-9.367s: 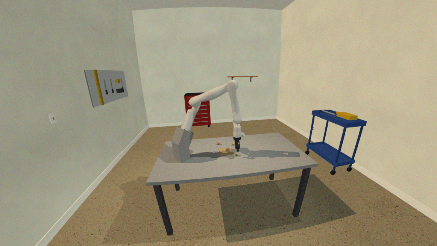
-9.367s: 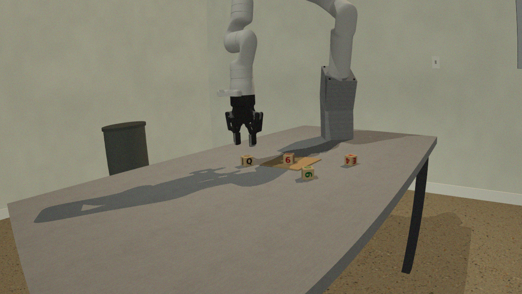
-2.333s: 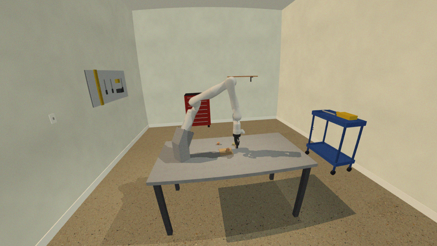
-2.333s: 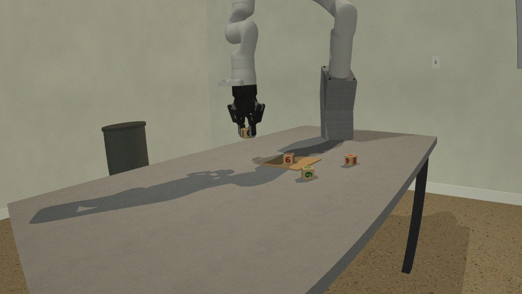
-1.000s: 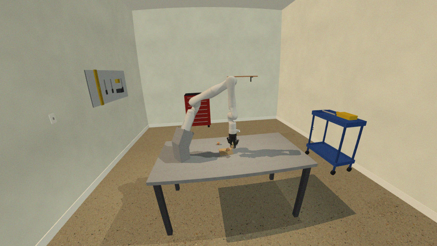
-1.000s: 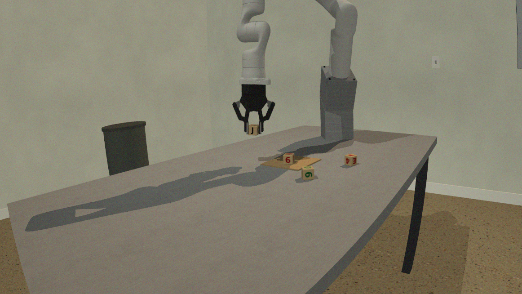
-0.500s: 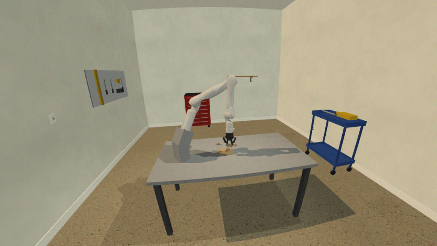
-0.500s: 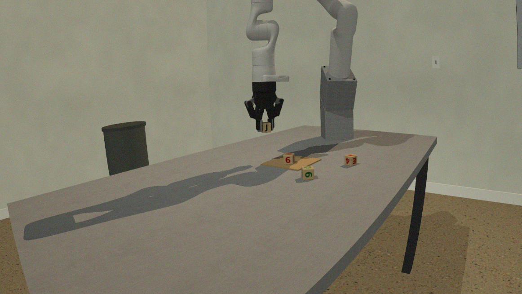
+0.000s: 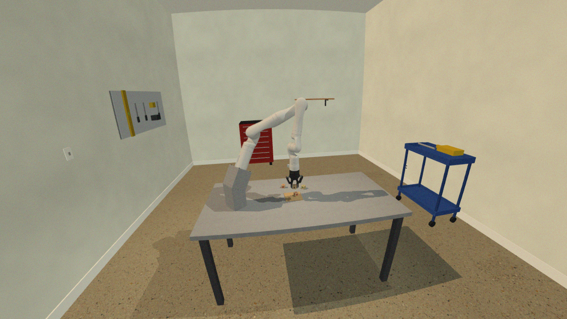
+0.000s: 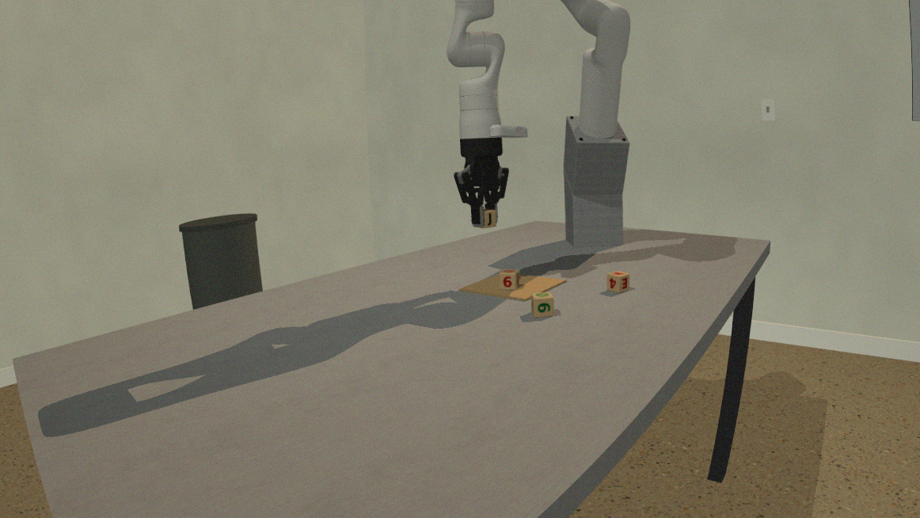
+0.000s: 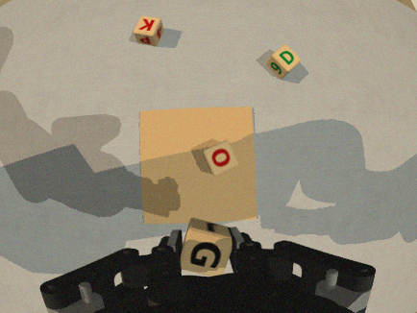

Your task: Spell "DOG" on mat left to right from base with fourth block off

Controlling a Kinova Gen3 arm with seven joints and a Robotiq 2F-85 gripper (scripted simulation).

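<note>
Now: the tan mat 120 mm below my hand, 60 mm to the left of it and 10 mm behind it. From my hand the other things lie so: O block 110 mm below, 70 mm to the left, 10 mm ahead; then G block 10 mm below; then D block 200 mm to the left, 110 mm below, 90 mm ahead.
</note>
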